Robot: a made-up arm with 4 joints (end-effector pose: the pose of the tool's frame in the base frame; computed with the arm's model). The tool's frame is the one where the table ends.
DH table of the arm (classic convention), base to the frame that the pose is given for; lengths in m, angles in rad. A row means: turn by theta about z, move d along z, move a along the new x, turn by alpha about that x. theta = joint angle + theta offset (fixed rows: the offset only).
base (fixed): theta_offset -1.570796, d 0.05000, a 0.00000, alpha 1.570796
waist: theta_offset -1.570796, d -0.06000, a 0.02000, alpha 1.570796
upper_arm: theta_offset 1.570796, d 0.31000, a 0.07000, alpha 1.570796
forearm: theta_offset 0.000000, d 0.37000, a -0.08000, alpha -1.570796
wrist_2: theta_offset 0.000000, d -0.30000, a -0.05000, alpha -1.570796
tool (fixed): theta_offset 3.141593, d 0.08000, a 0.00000, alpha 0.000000
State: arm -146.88 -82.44 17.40 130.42
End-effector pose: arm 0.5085 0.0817 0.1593 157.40 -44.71 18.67
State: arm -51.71 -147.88 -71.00 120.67
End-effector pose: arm 0.0863 -0.1881 0.6175 -3.21 -1.04 -53.27
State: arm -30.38 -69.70 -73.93 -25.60
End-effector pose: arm 0.4035 0.2140 0.3057 -93.31 -50.32 119.93
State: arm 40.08 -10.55 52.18 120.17
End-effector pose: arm -0.0840 -0.3056 -0.3568 -64.43 71.64 -117.34
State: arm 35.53 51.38 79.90 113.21
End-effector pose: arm -0.5030 0.0835 -0.0492 -72.96 40.42 178.96
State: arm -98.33 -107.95 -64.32 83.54
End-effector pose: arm 0.3669 -0.4090 0.3224 33.62 -2.82 -21.35
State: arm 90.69 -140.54 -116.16 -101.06
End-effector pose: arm 0.1171 0.3633 -0.3894 27.08 -10.41 -134.47
